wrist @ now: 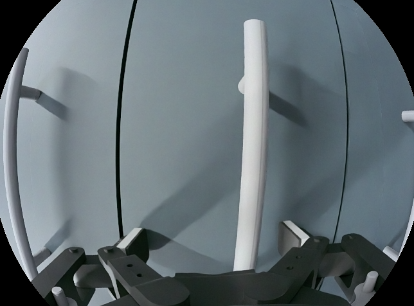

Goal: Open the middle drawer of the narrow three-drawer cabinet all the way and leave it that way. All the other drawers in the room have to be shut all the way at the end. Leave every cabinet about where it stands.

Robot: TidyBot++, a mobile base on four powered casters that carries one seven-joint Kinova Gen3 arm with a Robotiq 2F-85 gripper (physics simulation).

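Observation:
The blue-grey front of the middle drawer fills the centre of the wrist view, between two dark seams. Its light bar handle runs up and down in the picture, a little right of centre, and its lower end is hidden behind the gripper's body. My gripper is open, its two fingers apart on either side of the handle's lower part in the picture. Whether the fingertips reach as deep as the bar is hard to tell. I see no finger touching the bar.
A neighbouring drawer front with its bar handle is on the left. Another drawer front is on the right, with part of its handle at the picture's edge. The gripper casts shadows across the fronts.

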